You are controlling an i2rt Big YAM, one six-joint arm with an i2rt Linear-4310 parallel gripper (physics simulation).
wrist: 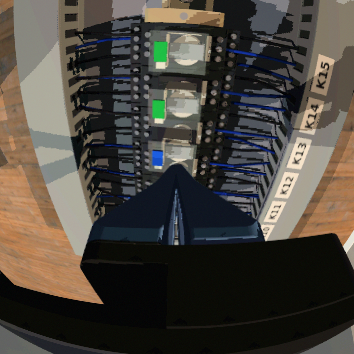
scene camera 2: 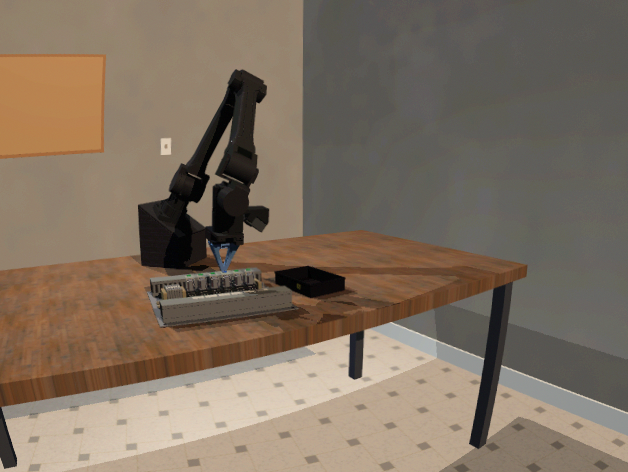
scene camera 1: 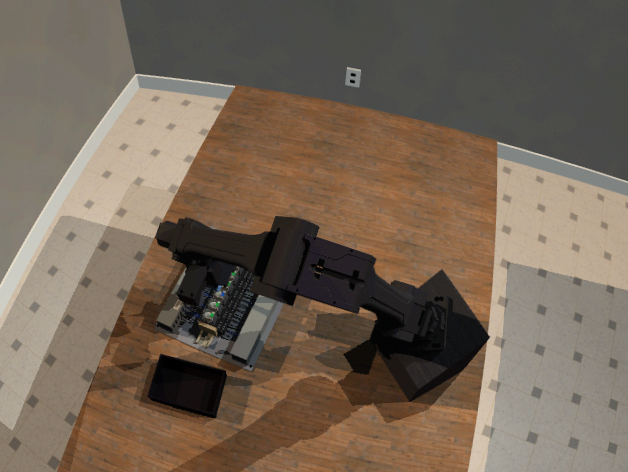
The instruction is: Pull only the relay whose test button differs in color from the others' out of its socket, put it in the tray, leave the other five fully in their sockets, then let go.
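Frame: origin at the arm's base, x back, y left, z down, level; metres.
Seen in the pictures: gripper, between the fingertips: (wrist: pixel 175 173) (scene camera 2: pixel 223 270) (scene camera 1: pixel 219 289); arm's base, origin of its link: (scene camera 2: pixel 170 216) (scene camera 1: pixel 428 323).
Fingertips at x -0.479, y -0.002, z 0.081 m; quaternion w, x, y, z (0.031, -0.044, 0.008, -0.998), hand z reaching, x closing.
Note:
Offsets run from my fingertips to a thing's top centre. "spot": to the spot under its first point.
The relay with the blue test button @(dx +0.003, dy +0.006, dz +0.005 m) (wrist: pixel 170 157) sits in the row, third from the tan end block in the wrist view. Relays with green buttons @(dx -0.004, dy +0.066, dz +0.005 m) (wrist: pixel 184 52) @(dx +0.000, dy +0.036, dz +0.005 m) (wrist: pixel 177 106) stand between it and that block; further green buttons show in the row in scene camera 2. My gripper (scene camera 2: pixel 224 270) (wrist: pixel 175 173) is shut with nothing between its blue fingers. Its tips are at the top of the row, over the near edge of the blue-button relay; whether they touch it I cannot tell. The fingers hide the relays behind them in the wrist view. The black tray @(dx -0.008, dy +0.239, dz +0.040 m) (scene camera 1: pixel 220 393) (scene camera 2: pixel 319 290) holds nothing visible.
Grey wire ducts (scene camera 2: pixel 225 304) (scene camera 1: pixel 252 329) run along both sides of the relay row on a grey panel. A tan end block @(dx -0.006, dy +0.085, dz +0.034 m) (wrist: pixel 184 17) closes the row. Labels @(spot: dx -0.094, dy +0.054, dz +0.032 m) (wrist: pixel 322 75) line one duct. The arm's black base (scene camera 1: pixel 431 367) stands on the wooden table.

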